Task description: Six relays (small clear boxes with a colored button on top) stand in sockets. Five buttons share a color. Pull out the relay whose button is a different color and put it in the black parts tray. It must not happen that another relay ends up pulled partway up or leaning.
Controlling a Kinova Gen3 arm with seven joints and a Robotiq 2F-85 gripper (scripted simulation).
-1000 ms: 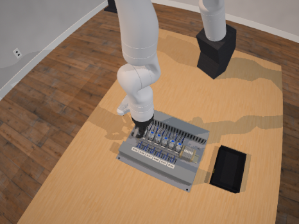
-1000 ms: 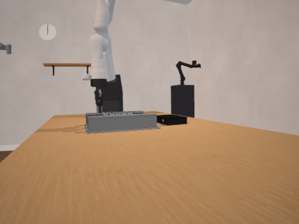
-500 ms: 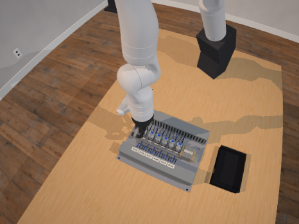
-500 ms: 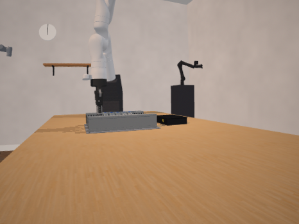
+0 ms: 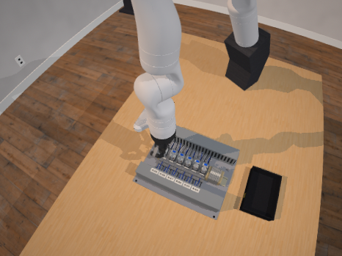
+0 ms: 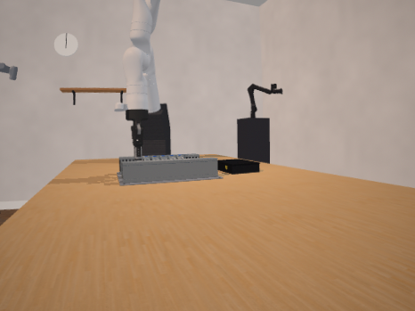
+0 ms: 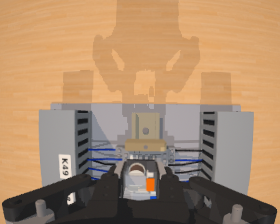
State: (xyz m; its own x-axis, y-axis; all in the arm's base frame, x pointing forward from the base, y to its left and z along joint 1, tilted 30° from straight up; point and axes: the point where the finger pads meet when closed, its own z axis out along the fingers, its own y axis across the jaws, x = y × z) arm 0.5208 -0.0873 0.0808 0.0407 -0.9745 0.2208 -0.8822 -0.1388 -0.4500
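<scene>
My hand is 37 cm to the right of the black parts tray, 7 cm above it and 3 cm past it. The rest, counted from my hand: relay (1 cm below).
</scene>
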